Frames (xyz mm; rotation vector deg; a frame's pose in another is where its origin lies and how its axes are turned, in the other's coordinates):
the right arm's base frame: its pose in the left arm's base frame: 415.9 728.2 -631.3 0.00 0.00 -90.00
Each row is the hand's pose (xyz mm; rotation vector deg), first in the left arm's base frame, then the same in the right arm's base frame.
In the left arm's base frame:
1: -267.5 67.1 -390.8 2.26 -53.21 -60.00
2: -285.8 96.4 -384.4 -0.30 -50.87 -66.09
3: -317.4 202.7 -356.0 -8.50 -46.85 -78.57
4: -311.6 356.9 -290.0 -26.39 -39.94 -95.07
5: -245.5 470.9 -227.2 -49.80 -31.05 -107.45
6: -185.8 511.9 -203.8 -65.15 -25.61 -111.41
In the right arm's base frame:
1: 661.1 -683.4 240.5 37.59 -34.53 23.87
2: 631.8 -701.7 246.9 33.81 -34.21 18.40
3: 525.5 -733.3 275.3 24.92 -35.97 6.72
4: 371.3 -727.5 341.3 8.46 -41.42 -9.68
5: 257.3 -661.4 404.1 -11.32 -48.79 -24.25
6: 216.3 -601.7 427.5 -23.51 -53.96 -31.06

